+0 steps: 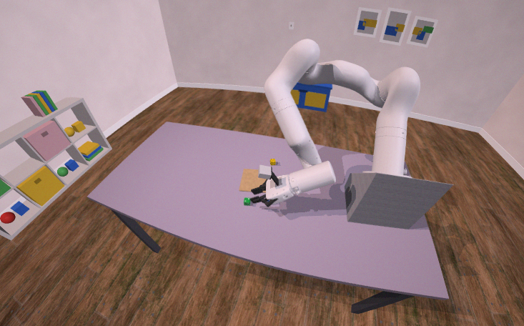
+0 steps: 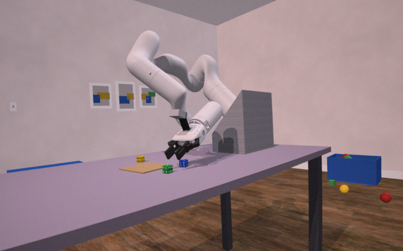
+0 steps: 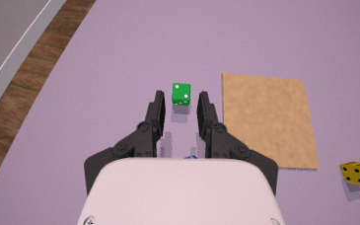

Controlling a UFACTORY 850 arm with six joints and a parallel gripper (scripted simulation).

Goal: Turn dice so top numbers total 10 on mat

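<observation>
Now: the green die 4 cm ahead of my hand, 1 cm to the left of it and 5 cm below it. The rest, counted from my hand: blue die (6 cm behind, 2 cm to the right, 5 cm below); then tan mat (4 cm ahead, 13 cm to the right, 6 cm below); then yellow die (2 cm behind, 26 cm to the right, 5 cm below).
</observation>
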